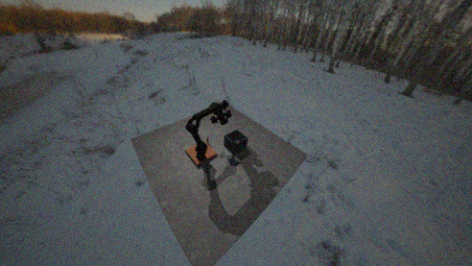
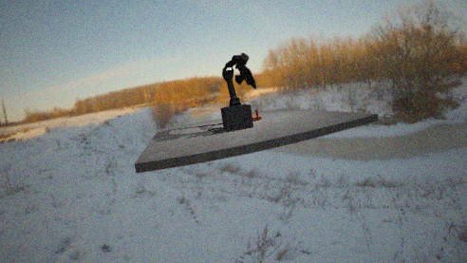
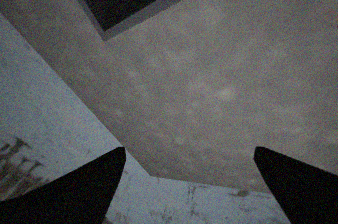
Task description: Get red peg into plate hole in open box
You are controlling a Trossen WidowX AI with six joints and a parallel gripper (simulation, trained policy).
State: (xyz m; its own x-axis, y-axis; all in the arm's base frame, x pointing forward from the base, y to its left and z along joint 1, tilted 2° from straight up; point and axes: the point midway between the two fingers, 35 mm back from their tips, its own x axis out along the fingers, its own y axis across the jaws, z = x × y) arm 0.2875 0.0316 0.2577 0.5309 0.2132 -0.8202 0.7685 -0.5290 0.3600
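The red peg lies 140 mm behind my gripper tip, 60 mm to the left of it and 210 mm below it.
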